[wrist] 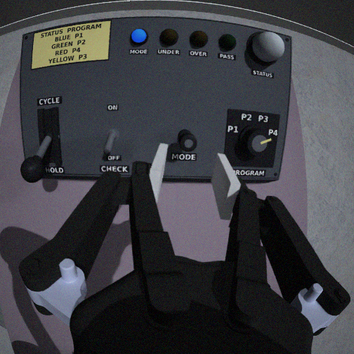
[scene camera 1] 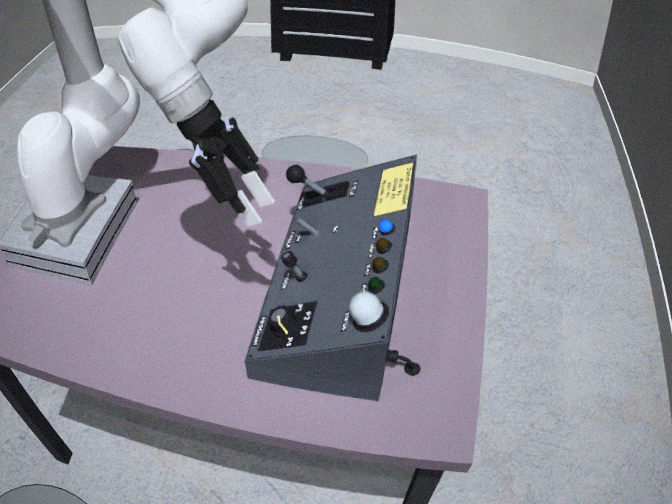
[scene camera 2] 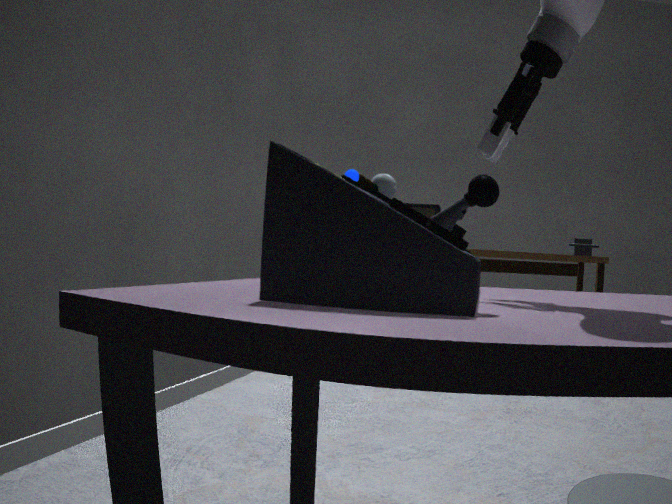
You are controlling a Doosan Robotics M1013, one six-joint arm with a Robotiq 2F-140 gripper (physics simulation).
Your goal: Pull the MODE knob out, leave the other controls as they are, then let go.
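Observation:
The black MODE knob (scene camera 1: 289, 258) (wrist: 188, 142) stands out from the sloped grey panel (scene camera 1: 325, 260) (wrist: 200, 90) on a visible grey shaft. It cannot be told apart in scene camera 2. My gripper (scene camera 1: 263, 211) (scene camera 2: 492, 153) (wrist: 189, 162) is open, its pale fingertips well apart with nothing between them. It hangs back from the panel, above the table, apart from the knob. The CYCLE lever (scene camera 1: 295, 174) (scene camera 2: 483, 190) (wrist: 33, 168) is at the HOLD end. The CHECK toggle (scene camera 1: 307, 226) (wrist: 111, 141) points to OFF. The PROGRAM knob (scene camera 1: 278, 317) (wrist: 259, 143) points at P4.
The blue MODE lamp (scene camera 1: 385, 226) (scene camera 2: 351, 175) (wrist: 139, 36) is lit; the UNDER, OVER and PASS lamps look dark. A white STATUS dome (scene camera 1: 365, 308) (scene camera 2: 384, 184) (wrist: 268, 46) sits at the panel's corner. The panel stands on a mauve table (scene camera 1: 162, 325) (scene camera 2: 162, 292).

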